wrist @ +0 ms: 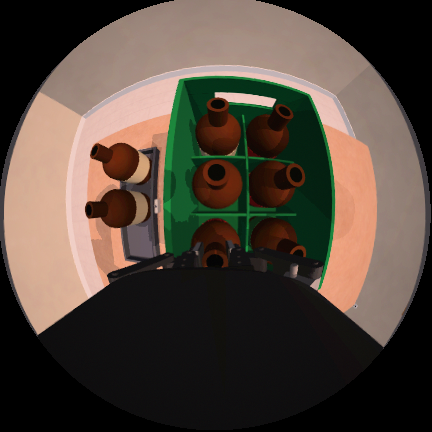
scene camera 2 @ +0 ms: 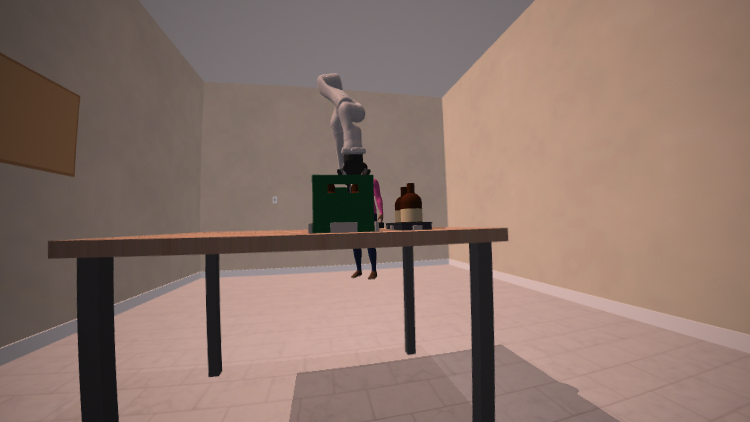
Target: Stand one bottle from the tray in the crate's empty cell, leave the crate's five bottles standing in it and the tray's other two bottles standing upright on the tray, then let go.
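Frame: origin at the arm's base, x left, y back, z up, level; metres.
Seen in the pictures: gripper, fingertip midpoint: (wrist: 214, 248).
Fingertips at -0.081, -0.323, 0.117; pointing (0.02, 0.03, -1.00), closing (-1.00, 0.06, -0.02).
A point is followed by its place in that frame, as x, y, z.
The green crate (scene camera 2: 342, 209) @[-0.161, -0.532, 0.049] (wrist: 176, 235) @[-0.046, -0.349, 0.139] stands on the table. My gripper (wrist: 214, 248) @[-0.081, -0.323, 0.117] is shut on the neck of a brown bottle (wrist: 215, 233) @[-0.084, -0.339, 0.105] inside the crate's bottom-left cell in the wrist view; whether its base touches the crate floor is hidden. The crate's other bottles (wrist: 218, 135) @[-0.106, -0.467, 0.102] (wrist: 267, 136) @[-0.176, -0.463, 0.102] (wrist: 217, 189) @[-0.094, -0.391, 0.117] (wrist: 270, 186) @[-0.162, -0.389, 0.106] (wrist: 272, 235) @[-0.160, -0.324, 0.103] stand in the other cells. On the dark tray (scene camera 2: 409, 226) @[0.056, -0.531, -0.008] (wrist: 141, 245) @[0.110, -0.301, -0.014] stand two upright bottles, one (scene camera 2: 411, 202) @[0.071, -0.521, 0.071] (wrist: 120, 161) @[0.060, -0.471, 0.094] nearer the scene camera, the other (scene camera 2: 398, 204) @[0.065, -0.414, 0.073] (wrist: 118, 208) @[0.068, -0.391, 0.094] behind it. The crate wall hides my fingertips in the scene view.
The wooden table (scene camera 2: 209, 244) @[-0.501, -0.608, -0.037] (wrist: 357, 200) @[-0.606, -0.334, -0.020] carries the crate and tray, with a narrow gap between them. The crate's walls and thin dividers (wrist: 246, 200) @[-0.135, -0.375, 0.074] surround the held bottle's cell. A person in a pink top (scene camera 2: 378, 196) stands beyond the table.
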